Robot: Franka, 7 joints.
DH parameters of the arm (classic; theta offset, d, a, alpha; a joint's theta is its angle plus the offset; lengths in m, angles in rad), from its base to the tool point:
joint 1: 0 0.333 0 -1.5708
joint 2: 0 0 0 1.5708
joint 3: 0 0.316 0.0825 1.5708
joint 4: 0 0 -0.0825 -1.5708
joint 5: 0 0.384 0 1.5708
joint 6: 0 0 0.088 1.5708
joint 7: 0 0.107 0 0
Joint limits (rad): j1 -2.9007..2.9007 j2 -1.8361..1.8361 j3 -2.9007..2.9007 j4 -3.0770..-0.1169 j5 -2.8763..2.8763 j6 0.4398..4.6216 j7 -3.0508..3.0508
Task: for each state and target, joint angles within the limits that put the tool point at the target. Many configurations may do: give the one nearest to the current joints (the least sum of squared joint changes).
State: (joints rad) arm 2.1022 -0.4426 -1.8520 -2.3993 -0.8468 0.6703 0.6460
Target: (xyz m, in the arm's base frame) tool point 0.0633 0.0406 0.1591
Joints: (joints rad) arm 2.2918 -0.9455 -2.0578 -2.9808 -0.7820 1.0841 0.6460
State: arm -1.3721 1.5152 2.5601 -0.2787 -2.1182 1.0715 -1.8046
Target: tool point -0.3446 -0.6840 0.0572
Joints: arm -2.0918 1.8361 2.1957 -0.1169 -2.2427 1.6560 -1.8046
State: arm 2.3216 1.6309 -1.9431 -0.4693 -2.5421 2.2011 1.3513
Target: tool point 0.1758 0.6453 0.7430
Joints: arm 2.0987 1.3311 -2.1029 -1.2784 -2.5290 2.3863 1.3513
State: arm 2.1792 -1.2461 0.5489 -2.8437 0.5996 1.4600 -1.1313
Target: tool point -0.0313 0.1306 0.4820
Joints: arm 1.7149 -1.4604 -0.0358 -2.8590 0.1416 1.2798 -1.1313
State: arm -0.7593 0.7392 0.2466 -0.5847 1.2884 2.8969 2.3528
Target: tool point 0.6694 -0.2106 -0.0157
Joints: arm -0.4886 1.3002 0.3503 -1.2375 1.3722 2.8960 2.3528
